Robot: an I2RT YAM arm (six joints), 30 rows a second.
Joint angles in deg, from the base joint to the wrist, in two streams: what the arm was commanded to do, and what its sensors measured. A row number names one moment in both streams.
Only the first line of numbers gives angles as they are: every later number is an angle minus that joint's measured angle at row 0.
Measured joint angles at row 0:
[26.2 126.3 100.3 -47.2 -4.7 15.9]
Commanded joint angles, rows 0 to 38:
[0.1 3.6 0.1 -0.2 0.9 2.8]
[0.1 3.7 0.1 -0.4 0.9 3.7]
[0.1 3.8 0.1 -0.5 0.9 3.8]
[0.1 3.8 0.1 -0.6 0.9 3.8]
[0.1 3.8 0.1 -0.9 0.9 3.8]
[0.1 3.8 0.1 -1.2 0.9 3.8]
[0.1 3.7 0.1 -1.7 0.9 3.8]
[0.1 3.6 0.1 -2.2 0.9 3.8]
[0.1 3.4 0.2 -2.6 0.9 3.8]
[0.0 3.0 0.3 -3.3 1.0 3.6]
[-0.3 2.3 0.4 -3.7 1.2 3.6]
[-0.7 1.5 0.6 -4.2 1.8 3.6]
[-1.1 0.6 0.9 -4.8 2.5 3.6]
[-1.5 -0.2 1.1 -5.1 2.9 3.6]
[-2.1 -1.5 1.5 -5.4 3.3 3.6]
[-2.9 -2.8 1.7 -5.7 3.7 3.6]
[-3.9 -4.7 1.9 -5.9 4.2 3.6]
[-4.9 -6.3 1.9 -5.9 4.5 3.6]
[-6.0 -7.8 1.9 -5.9 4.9 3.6]
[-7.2 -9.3 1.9 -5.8 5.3 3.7]
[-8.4 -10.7 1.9 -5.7 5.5 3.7]
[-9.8 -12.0 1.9 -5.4 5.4 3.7]
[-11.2 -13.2 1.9 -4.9 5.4 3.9]
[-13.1 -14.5 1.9 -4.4 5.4 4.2]
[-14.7 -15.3 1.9 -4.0 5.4 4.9]
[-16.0 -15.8 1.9 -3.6 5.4 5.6]
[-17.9 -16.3 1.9 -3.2 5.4 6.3]
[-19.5 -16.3 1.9 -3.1 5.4 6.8]
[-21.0 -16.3 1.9 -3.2 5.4 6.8]
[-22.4 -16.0 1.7 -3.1 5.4 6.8]
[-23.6 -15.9 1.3 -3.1 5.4 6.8]
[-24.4 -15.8 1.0 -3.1 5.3 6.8]
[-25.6 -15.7 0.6 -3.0 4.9 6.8]
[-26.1 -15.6 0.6 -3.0 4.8 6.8]
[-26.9 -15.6 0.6 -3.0 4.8 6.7]
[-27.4 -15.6 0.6 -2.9 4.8 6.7]
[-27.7 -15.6 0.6 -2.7 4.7 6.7]
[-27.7 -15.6 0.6 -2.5 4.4 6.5]
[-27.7 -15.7 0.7 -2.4 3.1 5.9]
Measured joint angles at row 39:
[-27.9 -16.3 1.1 -3.0 4.4 6.6]
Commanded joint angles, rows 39 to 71:
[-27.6 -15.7 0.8 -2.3 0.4 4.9]
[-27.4 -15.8 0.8 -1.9 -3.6 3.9]
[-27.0 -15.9 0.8 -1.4 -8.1 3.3]
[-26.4 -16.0 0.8 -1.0 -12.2 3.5]
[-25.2 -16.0 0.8 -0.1 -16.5 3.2]
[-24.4 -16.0 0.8 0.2 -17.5 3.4]
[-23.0 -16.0 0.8 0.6 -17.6 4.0]
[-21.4 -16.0 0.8 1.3 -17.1 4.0]
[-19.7 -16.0 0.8 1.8 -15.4 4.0]
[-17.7 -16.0 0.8 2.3 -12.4 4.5]
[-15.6 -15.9 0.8 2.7 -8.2 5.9]
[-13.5 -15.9 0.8 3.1 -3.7 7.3]
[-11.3 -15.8 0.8 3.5 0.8 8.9]
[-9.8 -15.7 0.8 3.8 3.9 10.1]
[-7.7 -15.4 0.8 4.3 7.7 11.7]
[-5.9 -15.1 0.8 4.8 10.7 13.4]
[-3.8 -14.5 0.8 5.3 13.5 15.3]
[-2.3 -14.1 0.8 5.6 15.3 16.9]
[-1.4 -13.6 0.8 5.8 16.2 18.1]
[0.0 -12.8 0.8 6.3 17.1 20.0]
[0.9 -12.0 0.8 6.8 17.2 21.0]
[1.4 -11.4 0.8 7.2 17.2 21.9]
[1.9 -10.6 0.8 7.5 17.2 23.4]
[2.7 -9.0 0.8 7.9 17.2 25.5]
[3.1 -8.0 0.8 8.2 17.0 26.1]
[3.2 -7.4 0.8 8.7 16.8 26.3]
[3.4 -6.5 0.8 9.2 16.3 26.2]
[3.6 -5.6 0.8 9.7 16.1 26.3]
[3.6 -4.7 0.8 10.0 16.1 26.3]
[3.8 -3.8 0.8 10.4 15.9 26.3]
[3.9 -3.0 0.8 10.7 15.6 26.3]
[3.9 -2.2 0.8 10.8 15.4 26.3]
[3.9 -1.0 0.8 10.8 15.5 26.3]
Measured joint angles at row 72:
[3.5 -4.3 1.1 10.4 14.4 24.6]
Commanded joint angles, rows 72 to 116:
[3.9 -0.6 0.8 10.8 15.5 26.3]
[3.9 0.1 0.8 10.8 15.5 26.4]
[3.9 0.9 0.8 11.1 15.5 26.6]
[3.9 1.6 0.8 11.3 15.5 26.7]
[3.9 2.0 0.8 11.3 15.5 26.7]
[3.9 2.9 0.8 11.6 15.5 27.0]
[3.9 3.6 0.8 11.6 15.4 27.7]
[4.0 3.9 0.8 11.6 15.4 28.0]
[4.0 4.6 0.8 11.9 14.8 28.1]
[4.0 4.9 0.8 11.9 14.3 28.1]
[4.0 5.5 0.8 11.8 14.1 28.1]
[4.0 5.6 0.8 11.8 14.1 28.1]
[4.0 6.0 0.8 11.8 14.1 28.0]
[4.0 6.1 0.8 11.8 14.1 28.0]
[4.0 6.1 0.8 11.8 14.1 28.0]
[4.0 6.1 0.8 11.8 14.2 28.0]
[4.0 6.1 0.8 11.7 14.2 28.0]
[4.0 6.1 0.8 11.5 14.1 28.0]
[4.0 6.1 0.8 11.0 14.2 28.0]
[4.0 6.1 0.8 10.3 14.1 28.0]
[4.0 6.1 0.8 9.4 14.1 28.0]
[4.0 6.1 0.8 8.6 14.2 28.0]
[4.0 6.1 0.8 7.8 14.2 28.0]
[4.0 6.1 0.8 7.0 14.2 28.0]
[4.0 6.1 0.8 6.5 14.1 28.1]
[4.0 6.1 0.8 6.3 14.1 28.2]
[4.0 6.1 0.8 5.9 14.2 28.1]
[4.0 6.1 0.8 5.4 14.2 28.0]
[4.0 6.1 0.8 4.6 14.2 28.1]
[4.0 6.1 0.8 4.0 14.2 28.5]
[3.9 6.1 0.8 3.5 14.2 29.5]
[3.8 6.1 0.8 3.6 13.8 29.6]
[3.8 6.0 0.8 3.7 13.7 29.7]
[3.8 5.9 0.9 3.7 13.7 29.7]
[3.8 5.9 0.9 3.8 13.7 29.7]
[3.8 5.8 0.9 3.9 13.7 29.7]
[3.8 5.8 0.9 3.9 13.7 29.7]
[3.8 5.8 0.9 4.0 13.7 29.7]
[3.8 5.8 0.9 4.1 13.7 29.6]
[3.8 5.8 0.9 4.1 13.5 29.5]
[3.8 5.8 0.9 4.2 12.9 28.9]
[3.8 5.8 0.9 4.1 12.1 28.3]
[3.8 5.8 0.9 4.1 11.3 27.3]
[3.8 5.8 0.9 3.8 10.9 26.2]
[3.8 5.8 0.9 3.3 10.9 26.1]
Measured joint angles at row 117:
[3.6 4.9 1.1 4.2 13.3 28.4]
